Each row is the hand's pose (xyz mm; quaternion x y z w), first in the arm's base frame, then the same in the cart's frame.
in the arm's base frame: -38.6 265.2 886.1 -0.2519 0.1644 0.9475 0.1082
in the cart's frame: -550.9 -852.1 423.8 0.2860 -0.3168 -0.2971 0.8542
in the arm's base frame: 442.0 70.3 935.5 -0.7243 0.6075 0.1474 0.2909
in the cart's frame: -645.2 -428.2 136.0 0.8660 0.3284 0.0363 0.3754
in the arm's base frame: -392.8 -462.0 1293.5 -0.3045 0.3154 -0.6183 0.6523
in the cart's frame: -421.7 -342.3 1161.2 -0.6617 -0.4690 0.1705 0.5596
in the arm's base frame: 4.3 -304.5 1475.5 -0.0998 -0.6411 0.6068 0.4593
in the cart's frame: -769.7 -208.8 884.3 -0.2457 -0.0105 -0.8782 0.4102
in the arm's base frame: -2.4 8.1 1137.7 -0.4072 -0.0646 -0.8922 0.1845
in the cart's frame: -643.1 -556.8 611.1 -0.1480 -0.7973 -0.1068 0.5754
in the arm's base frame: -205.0 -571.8 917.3 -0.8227 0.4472 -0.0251 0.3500
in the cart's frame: -118.8 -259.2 861.0 0.7929 0.5453 -0.0351 0.2697
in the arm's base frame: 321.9 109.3 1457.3 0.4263 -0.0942 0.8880 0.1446
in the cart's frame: -1053.8 -378.4 480.6 -0.1188 -0.7538 -0.4510 0.4628
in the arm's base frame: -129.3 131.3 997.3 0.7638 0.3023 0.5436 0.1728
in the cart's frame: -548.8 -761.6 598.0 -0.1028 0.9790 0.1760 0.0009
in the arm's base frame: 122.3 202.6 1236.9 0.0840 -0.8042 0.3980 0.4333
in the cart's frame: -857.1 -619.7 495.1 -0.4526 -0.0047 -0.8769 0.1616
